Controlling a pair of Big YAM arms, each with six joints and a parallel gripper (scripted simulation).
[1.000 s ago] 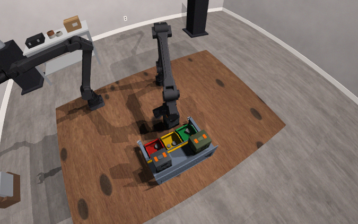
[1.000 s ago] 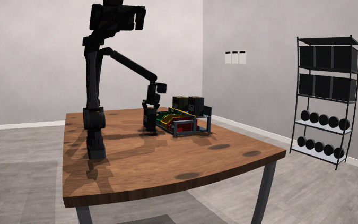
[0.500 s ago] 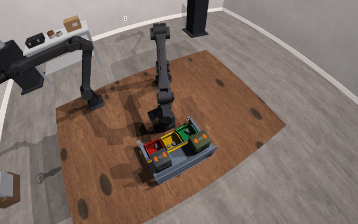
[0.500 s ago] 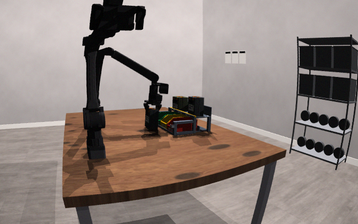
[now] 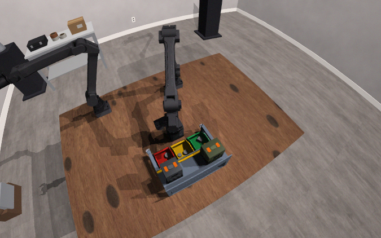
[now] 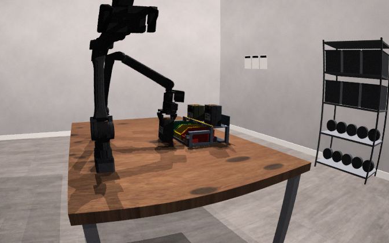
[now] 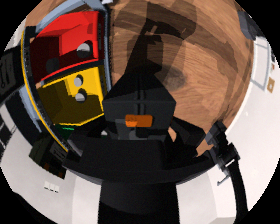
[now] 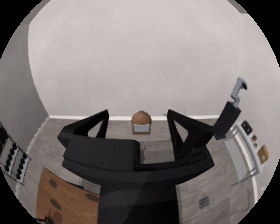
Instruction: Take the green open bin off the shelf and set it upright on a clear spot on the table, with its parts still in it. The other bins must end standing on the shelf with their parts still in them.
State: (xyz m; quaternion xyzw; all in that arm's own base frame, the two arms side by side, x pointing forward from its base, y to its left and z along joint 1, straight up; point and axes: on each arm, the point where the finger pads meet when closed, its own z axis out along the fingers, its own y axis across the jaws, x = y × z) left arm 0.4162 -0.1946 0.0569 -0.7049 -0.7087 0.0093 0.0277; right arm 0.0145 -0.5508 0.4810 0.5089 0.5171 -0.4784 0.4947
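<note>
The yellow bin lies 160 mm ahead of my left hand, 10 mm to the right of it and 50 mm below it. Also, from my left hand: black box (30 mm below); then grey shelf (180 mm ahead, 10 mm to the right, 30 mm below); then green open bin (140 mm ahead, 100 mm to the left, 50 mm below).
</note>
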